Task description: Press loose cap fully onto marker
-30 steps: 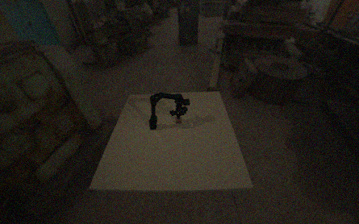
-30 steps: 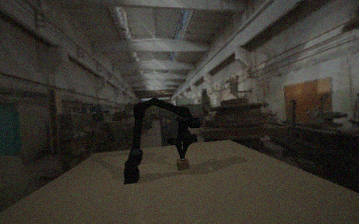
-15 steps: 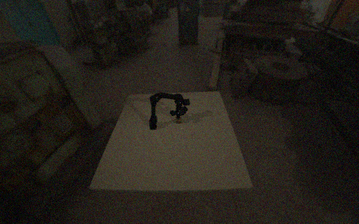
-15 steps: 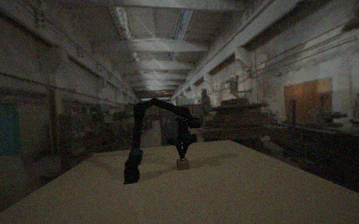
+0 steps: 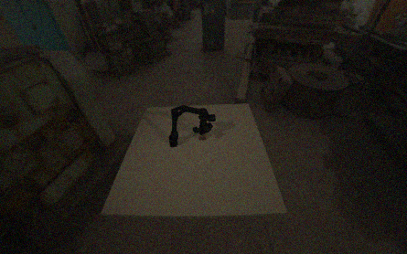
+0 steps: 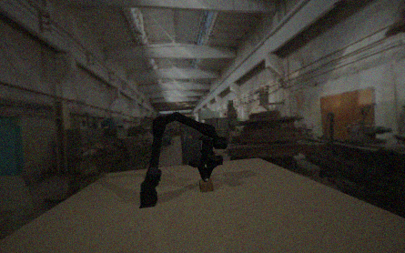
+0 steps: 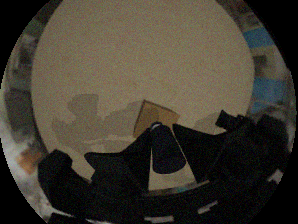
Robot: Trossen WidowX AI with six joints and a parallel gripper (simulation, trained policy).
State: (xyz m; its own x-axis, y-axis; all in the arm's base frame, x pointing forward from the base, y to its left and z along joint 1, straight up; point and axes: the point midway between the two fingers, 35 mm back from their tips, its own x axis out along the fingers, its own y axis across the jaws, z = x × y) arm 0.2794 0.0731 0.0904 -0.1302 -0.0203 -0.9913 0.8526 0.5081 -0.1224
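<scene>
Now: the dark marker 30 mm above my gripper tip and 10 mm to the left of it. Round my gripper tip: dark cap: 30 mm above, 10 mm to the left; then small tan holder block: 40 mm below, 10 mm to the left.
</scene>
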